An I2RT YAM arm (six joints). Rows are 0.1 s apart.
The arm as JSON. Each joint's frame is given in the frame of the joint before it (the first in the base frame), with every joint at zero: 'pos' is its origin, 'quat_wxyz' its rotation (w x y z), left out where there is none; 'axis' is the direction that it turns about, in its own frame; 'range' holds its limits. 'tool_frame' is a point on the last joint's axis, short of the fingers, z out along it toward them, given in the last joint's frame.
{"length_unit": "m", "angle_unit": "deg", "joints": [
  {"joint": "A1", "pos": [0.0, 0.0, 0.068], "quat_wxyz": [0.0, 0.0, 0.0, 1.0], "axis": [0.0, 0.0, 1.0], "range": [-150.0, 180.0]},
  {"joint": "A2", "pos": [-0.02, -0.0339, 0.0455], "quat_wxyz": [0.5, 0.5, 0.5, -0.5], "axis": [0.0, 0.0, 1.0], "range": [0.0, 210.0]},
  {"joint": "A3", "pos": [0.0, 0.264, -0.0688], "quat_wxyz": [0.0, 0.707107, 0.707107, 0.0], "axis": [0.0, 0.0, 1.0], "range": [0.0, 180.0]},
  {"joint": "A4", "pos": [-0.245, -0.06, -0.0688], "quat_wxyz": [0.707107, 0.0, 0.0, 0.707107], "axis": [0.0, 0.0, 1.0], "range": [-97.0, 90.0]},
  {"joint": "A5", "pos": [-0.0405, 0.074, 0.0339], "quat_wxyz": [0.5, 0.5, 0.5, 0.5], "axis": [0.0, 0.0, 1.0], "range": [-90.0, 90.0]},
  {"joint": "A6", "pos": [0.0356, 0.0, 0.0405], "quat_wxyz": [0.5, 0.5, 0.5, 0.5], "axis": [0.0, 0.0, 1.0], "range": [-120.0, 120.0]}
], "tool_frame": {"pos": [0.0, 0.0, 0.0], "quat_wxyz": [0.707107, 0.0, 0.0, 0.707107]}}
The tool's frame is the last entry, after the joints.
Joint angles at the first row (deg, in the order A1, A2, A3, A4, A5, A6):
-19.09, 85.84, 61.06, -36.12, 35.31, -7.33
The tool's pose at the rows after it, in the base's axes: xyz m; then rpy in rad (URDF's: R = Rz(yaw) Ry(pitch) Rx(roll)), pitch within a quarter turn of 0, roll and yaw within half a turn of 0:
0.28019, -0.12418, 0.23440, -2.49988, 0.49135, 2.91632
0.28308, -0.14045, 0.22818, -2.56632, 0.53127, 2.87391
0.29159, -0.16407, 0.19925, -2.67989, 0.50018, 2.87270
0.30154, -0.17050, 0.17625, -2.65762, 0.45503, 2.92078
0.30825, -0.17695, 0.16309, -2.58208, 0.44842, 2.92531
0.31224, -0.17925, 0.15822, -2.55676, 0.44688, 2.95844
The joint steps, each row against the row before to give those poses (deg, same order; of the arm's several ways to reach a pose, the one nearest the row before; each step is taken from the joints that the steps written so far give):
-1.18, 0.64, -0.96, 5.09, -2.27, -0.42
-3.02, 1.70, -0.01, 3.57, -4.35, -0.06
-3.95, 5.99, 0.01, 4.61, -8.33, -3.26
-0.18, 4.77, 0.00, 3.58, 0.17, -3.08
-0.04, 3.12, -0.01, 4.07, 4.11, -0.79
0.00, 1.25, 0.01, 2.34, 0.38, -1.94

